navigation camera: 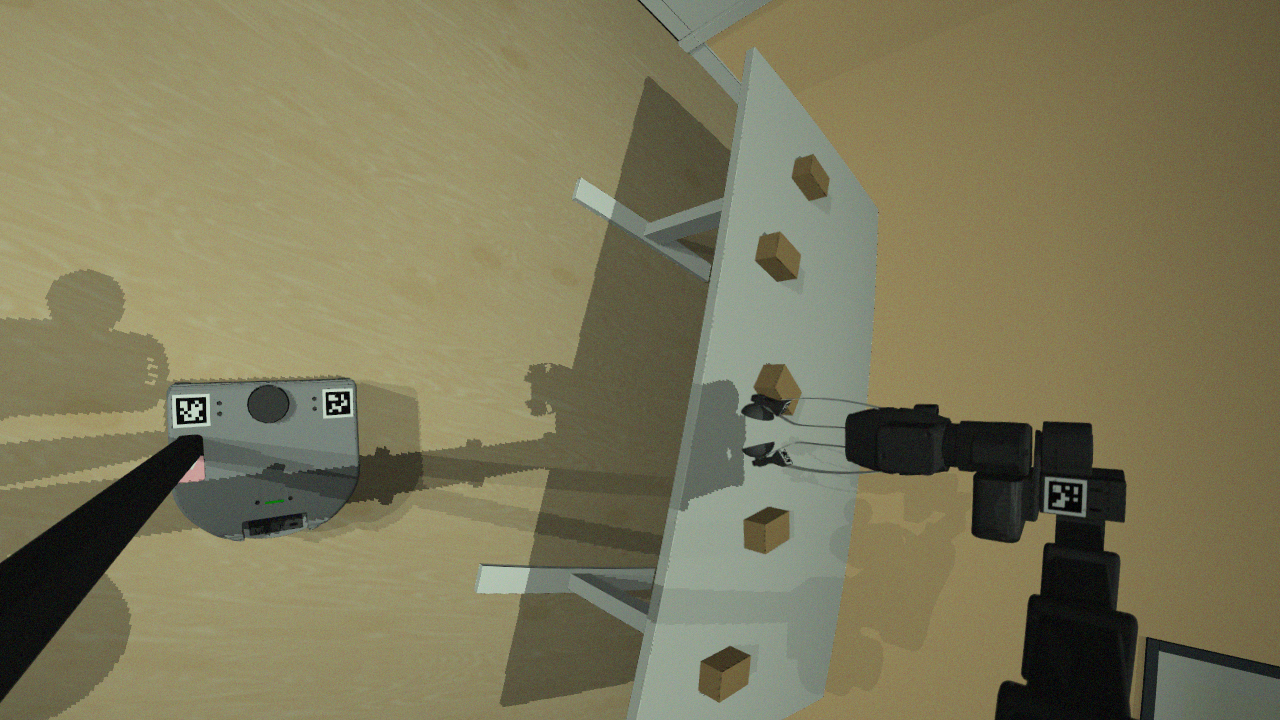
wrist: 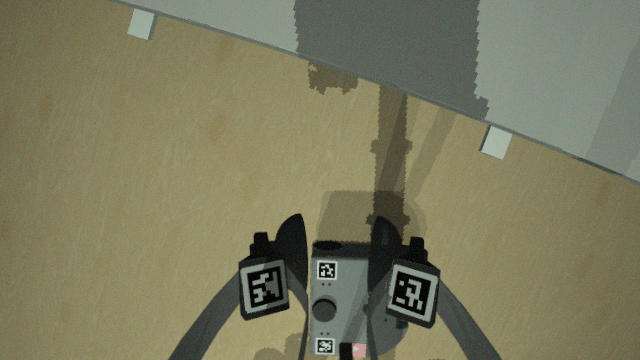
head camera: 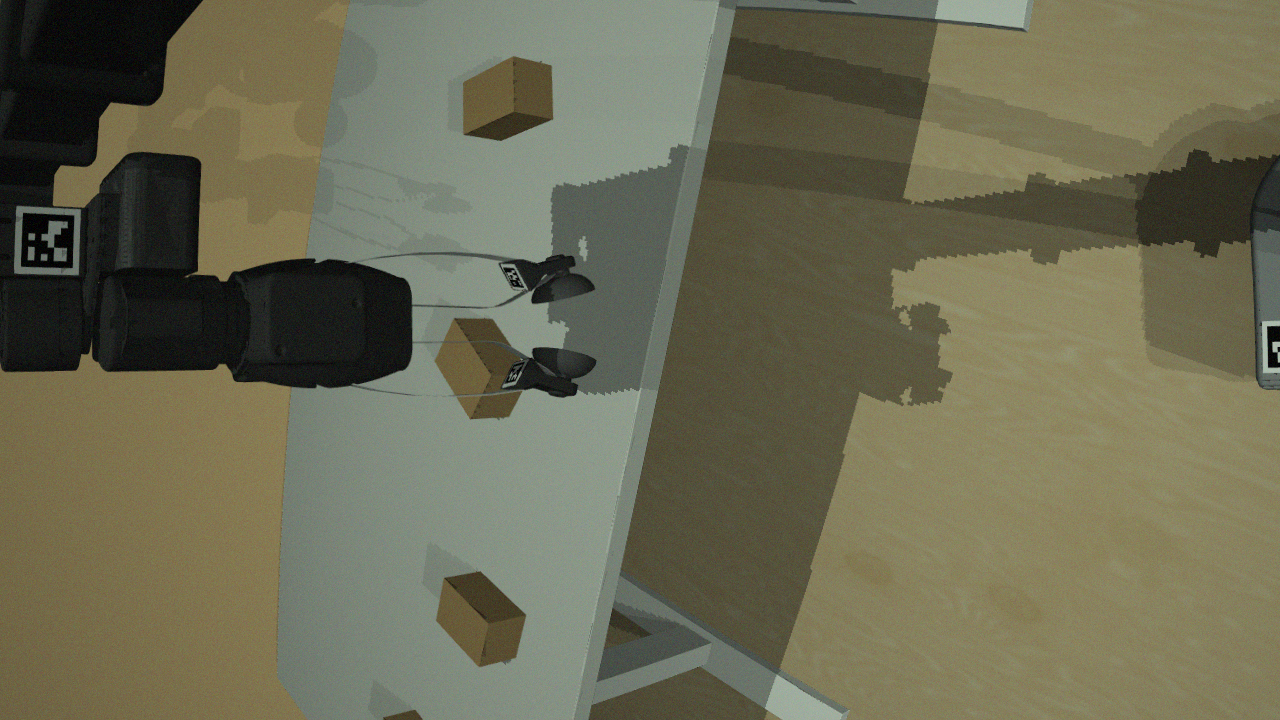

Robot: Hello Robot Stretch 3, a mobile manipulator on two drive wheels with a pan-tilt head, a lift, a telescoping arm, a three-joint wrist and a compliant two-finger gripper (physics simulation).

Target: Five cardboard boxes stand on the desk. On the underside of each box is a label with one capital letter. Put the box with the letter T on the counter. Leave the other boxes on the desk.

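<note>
Five plain brown cardboard boxes stand apart in a row on the pale grey desk in the navigation view: the upper end box, the second box, the middle box, the fourth box and the lower end box. No letter shows; undersides are hidden. My gripper is open and empty above the desk beside the middle box; one finger partly covers this box in the head view. No box shows in the wrist view.
My base stands on the floor in front of the desk. The desk feet stick out toward it. A wall runs behind the desk. A dark-framed panel shows at lower right. I cannot identify the counter.
</note>
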